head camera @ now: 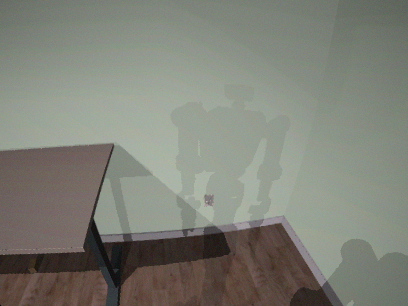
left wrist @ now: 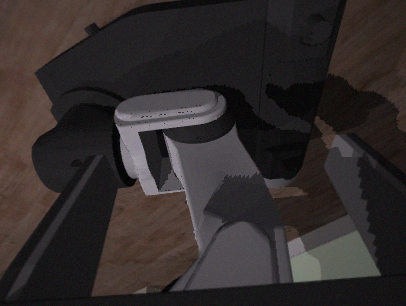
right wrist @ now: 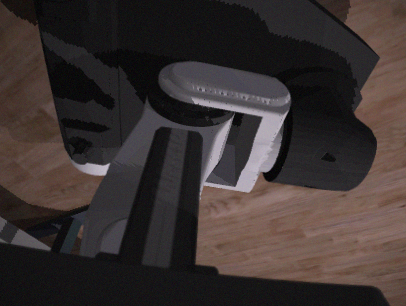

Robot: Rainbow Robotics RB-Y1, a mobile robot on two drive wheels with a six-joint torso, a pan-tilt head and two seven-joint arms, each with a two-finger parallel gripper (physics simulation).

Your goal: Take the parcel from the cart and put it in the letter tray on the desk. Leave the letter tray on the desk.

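Places are measured from the robot's base along level axes (x back, y right, z up), in centimetres.
Pixels of known places: left gripper, fingertip midpoint: (left wrist: 219,160); right gripper, fingertip midpoint: (right wrist: 178,146).
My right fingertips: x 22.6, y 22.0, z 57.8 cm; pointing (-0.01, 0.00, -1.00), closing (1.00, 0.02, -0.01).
Behind a point stands the place of what it marks.
A desk with a brown top (head camera: 47,200) {x -7.4, y -84.5, z 95.1 cm} and dark legs stands at the left in the head view; part of its top shows, with no tray on that part. The parcel, the cart and the letter tray do not show in these views. My left gripper (left wrist: 219,160) {x 21.7, y -21.6, z 57.8 cm} is open with nothing between its fingers, above the floor beside my own base. My right gripper (right wrist: 178,146) {x 22.6, y 22.0, z 57.8 cm} is shut and empty, also low beside my base. Neither gripper shows in the head view, so their distance to the desk cannot be told.
A pale green wall (head camera: 150,65) {x -78.8, y -84.4, z 140.0 cm} with a small outlet (head camera: 209,200) {x -103.3, y -53.0, z 40.4 cm} is ahead, meeting another wall at a corner on the right. A dark desk leg (head camera: 104,257) {x -22.9, y -84.6, z 37.9 cm} stands on the wooden floor (head camera: 165,280) {x -46.6, y -58.3, z 0.2 cm}. My shadow falls on the wall. A dark teal bar (right wrist: 70,237) {x -19.6, y -84.6, z 11.7 cm} shows low in the right wrist view.
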